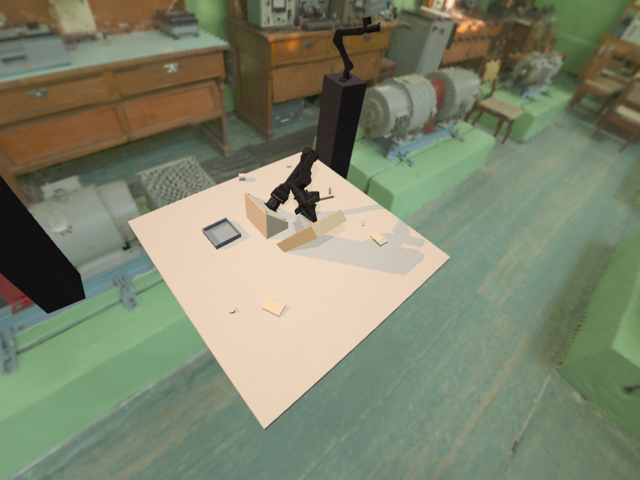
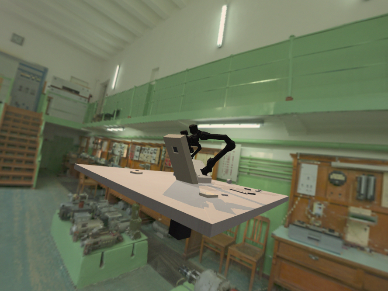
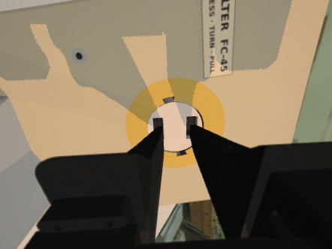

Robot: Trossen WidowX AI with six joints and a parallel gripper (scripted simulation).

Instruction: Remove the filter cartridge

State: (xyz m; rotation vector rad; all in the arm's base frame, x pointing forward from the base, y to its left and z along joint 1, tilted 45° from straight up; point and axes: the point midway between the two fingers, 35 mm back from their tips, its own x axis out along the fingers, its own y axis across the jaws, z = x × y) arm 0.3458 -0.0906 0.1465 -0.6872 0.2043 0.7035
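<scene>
My gripper tip is now 2 cm short of the round filter cartridge and 1 cm above it. Round my gripper tip: dark tray 38 cm behind, 33 cm to the right, 26 cm below; tan service panel 3 cm behind, 9 cm below; grey bracket 8 cm behind, 1 cm to the right, 10 cm below.
</scene>
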